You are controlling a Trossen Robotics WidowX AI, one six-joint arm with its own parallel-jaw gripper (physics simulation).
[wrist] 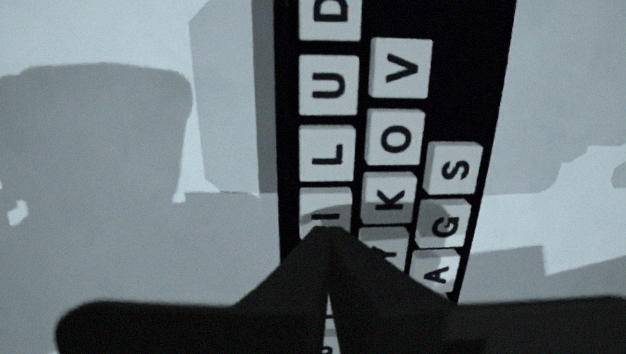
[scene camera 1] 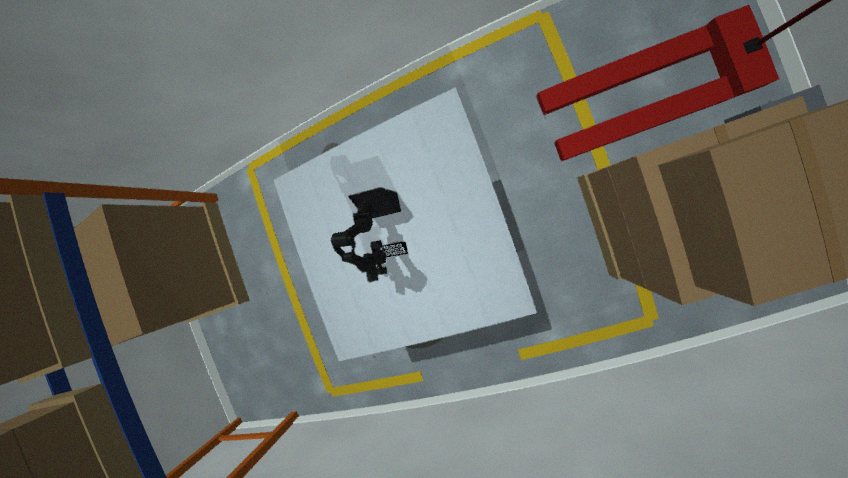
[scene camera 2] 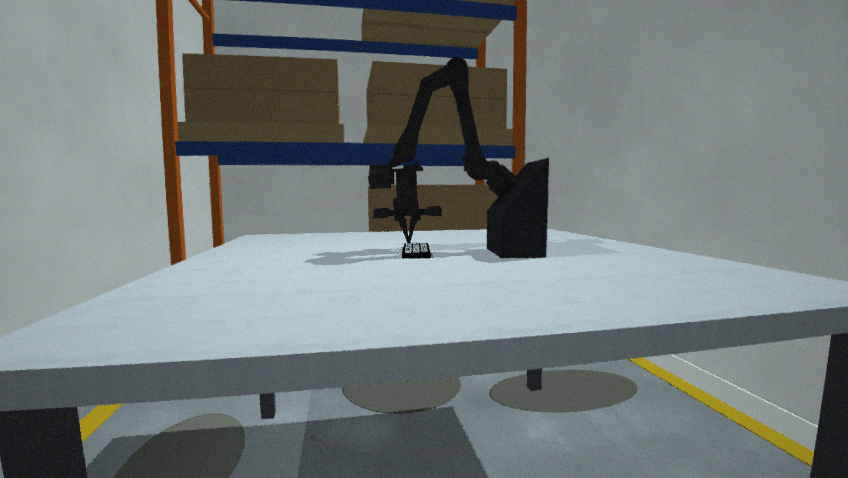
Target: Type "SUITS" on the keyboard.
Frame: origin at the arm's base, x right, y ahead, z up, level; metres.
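Seen in the pictures: gripper, fingertip midpoint: [wrist: 326, 239] [scene camera 1: 385, 254] [scene camera 2: 408, 243]; arm's base, link origin: [scene camera 1: 364, 206] [scene camera 2: 510, 187].
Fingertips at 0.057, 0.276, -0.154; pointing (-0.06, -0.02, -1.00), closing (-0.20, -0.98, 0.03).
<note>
Offsets run from my fingertips to a thing's top centre, as dx, dy, dz. Level surfaces: height alone.
The black keyboard @(-0.028, -0.015, -0.004) [scene camera 1: 394, 248] [scene camera 2: 416, 255] [wrist: 460, 90] with white letter keys lies on the white table @(dz -0.021) [scene camera 1: 463, 237] [scene camera 2: 356, 302]. My gripper [scene camera 2: 408, 241] [wrist: 326, 239] points down with its fingers shut and empty. In the wrist view its tips cover the lower edge of the I key @(+0.006, -0.001, -0.004) [wrist: 325, 212]; I cannot tell whether they touch it. The U key @(+0.046, -0.009, -0.004) [wrist: 329, 85] is in the same column, beyond the L key @(+0.026, -0.005, -0.004) [wrist: 327, 153]. The S key @(+0.013, -0.044, -0.004) [wrist: 453, 168] is at the right, beside the G key @(-0.007, -0.040, -0.004) [wrist: 444, 225]. The T key does not show in the wrist view; the fingers hide part of the keyboard.
The arm's black base [scene camera 1: 380, 203] [scene camera 2: 517, 216] stands on the table beside the keyboard. The D key @(+0.066, -0.012, -0.004) [wrist: 330, 17], V key @(+0.047, -0.030, -0.004) [wrist: 401, 68], O key @(+0.027, -0.026, -0.004) [wrist: 395, 137] and K key @(+0.007, -0.022, -0.004) [wrist: 389, 197] show too. Cardboard boxes [scene camera 1: 766, 213] [scene camera 2: 261, 92] and a red pallet jack [scene camera 1: 644, 121] are away from the table.
</note>
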